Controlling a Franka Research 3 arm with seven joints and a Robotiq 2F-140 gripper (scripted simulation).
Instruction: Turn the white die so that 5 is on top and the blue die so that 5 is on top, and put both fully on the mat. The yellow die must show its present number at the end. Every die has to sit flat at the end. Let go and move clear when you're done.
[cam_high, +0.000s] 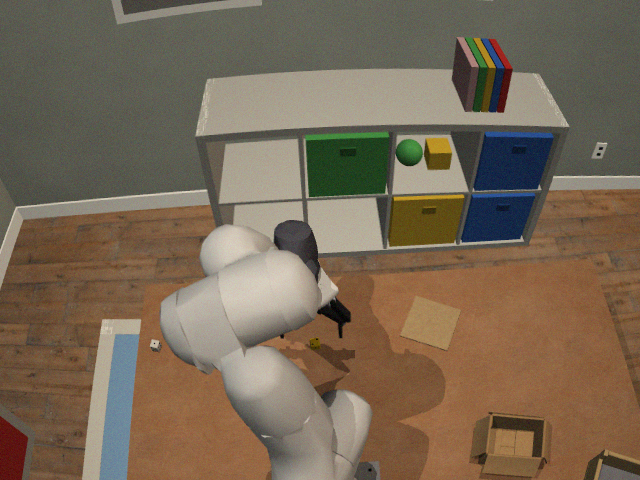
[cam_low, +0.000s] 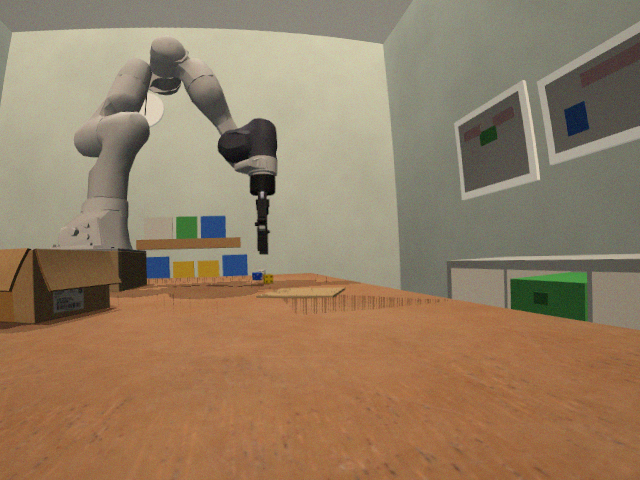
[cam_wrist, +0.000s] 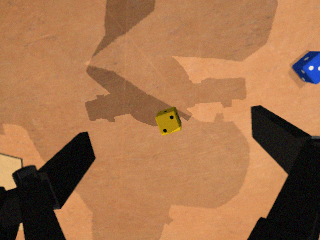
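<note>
The yellow die lies 1 cm ahead of my hand, 1 cm to the right of it and 8 cm below it. Also, from my hand: tan mat 7 cm ahead, 33 cm to the right, 9 cm below; blue die 2 cm behind, 16 cm to the left, 8 cm below; white die 44 cm to the left, 8 cm below.
</note>
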